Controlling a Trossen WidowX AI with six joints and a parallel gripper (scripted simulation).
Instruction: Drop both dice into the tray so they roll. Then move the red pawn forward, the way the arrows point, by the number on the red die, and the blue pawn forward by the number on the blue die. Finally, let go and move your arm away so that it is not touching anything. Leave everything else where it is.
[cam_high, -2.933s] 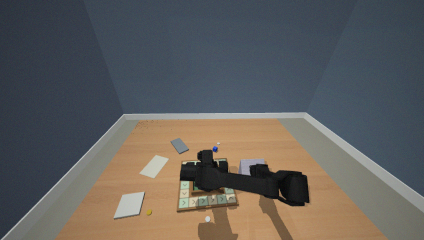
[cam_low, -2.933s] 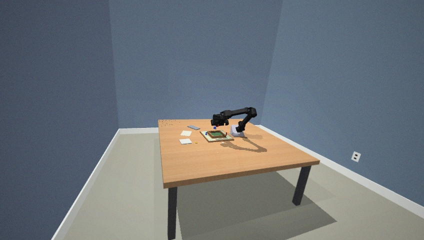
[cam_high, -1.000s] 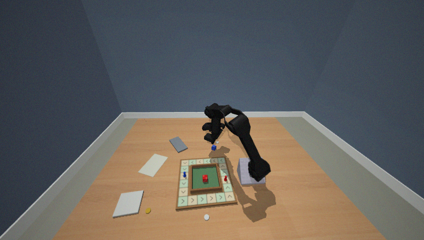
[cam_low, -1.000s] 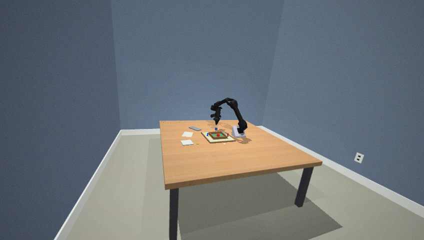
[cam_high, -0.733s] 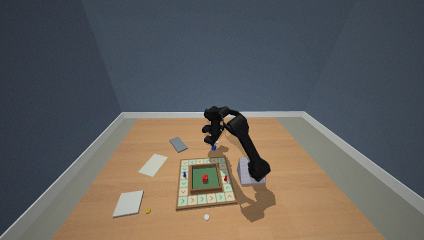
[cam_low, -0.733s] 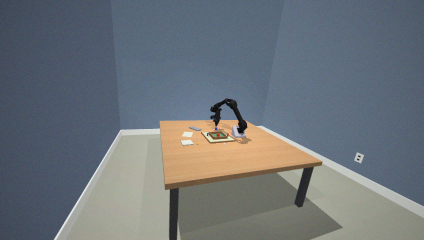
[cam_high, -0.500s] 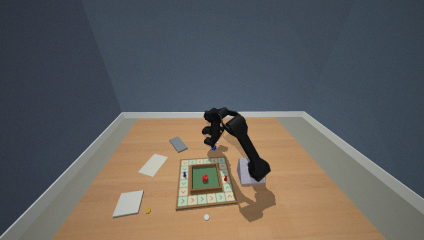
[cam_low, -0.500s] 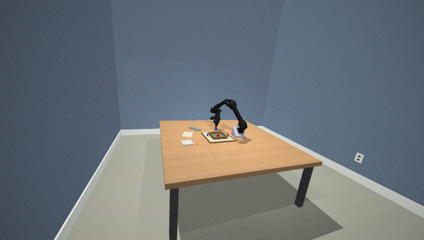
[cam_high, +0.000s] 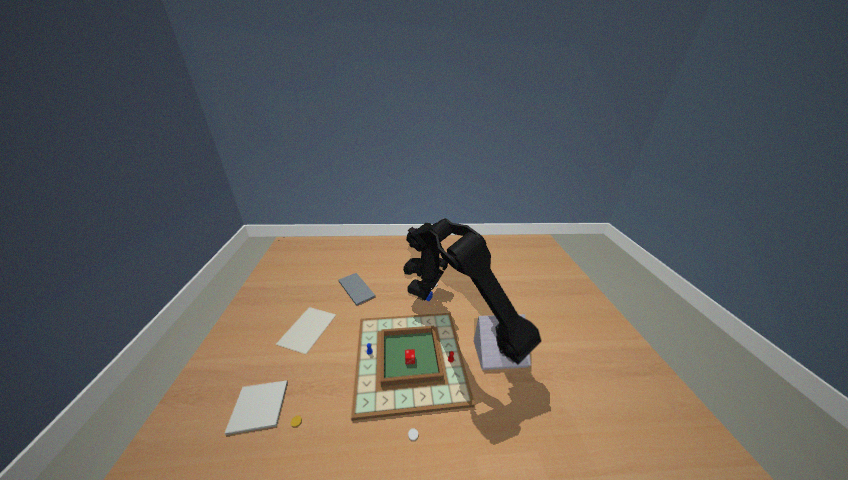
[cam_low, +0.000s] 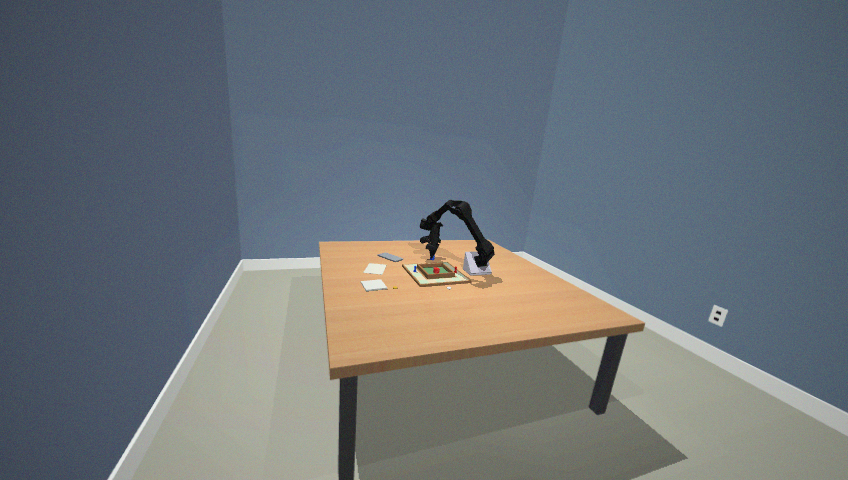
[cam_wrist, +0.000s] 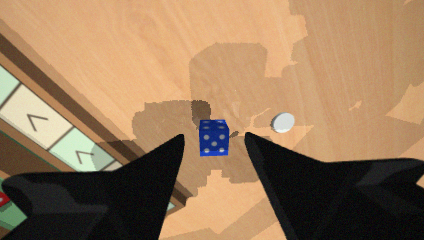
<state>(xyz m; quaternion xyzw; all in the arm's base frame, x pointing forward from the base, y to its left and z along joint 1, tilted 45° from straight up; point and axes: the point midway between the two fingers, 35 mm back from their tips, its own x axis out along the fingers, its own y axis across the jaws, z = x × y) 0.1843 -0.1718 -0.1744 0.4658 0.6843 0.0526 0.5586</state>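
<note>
My gripper tip is now 2 cm past the red pawn, 25 cm to the right of it and 1 cm below it. Also, from my gripper tip: grey card 25 cm ahead, 7 cm to the right, 1 cm below; then green tray 9 cm ahead, 23 cm to the left, 1 cm below; then blue pawn 19 cm ahead, 20 cm to the left, 1 cm above.
</note>
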